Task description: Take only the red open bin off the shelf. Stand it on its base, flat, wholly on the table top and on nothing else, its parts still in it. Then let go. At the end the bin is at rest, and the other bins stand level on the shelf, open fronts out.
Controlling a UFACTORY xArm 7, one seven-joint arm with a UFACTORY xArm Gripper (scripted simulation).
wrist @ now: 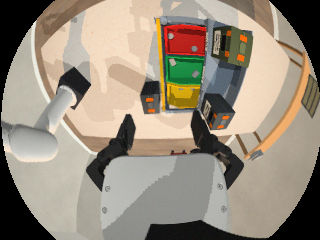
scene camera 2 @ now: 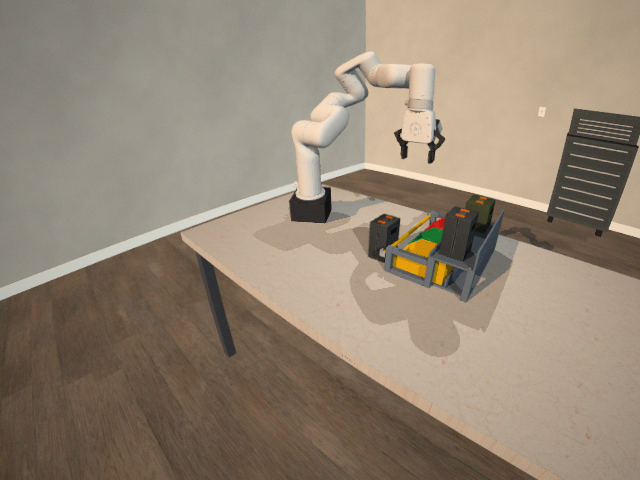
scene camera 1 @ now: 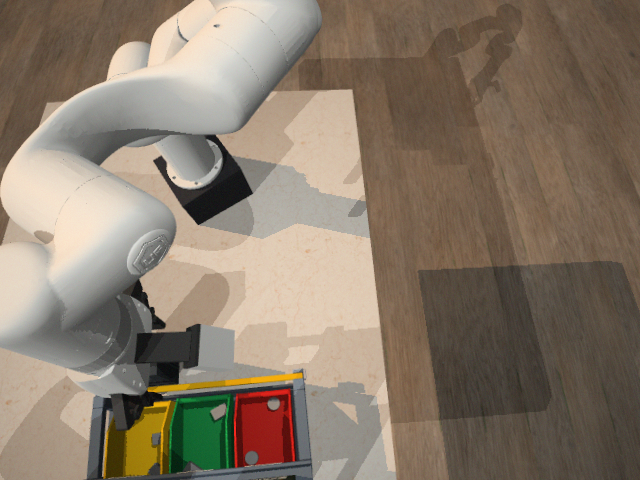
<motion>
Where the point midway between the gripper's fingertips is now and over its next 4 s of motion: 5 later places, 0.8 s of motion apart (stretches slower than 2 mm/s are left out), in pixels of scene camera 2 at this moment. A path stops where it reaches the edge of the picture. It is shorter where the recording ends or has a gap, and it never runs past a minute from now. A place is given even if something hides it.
My gripper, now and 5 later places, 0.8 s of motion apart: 417,160; 415,183; 413,203; 412,211; 412,209; 413,208
</motion>
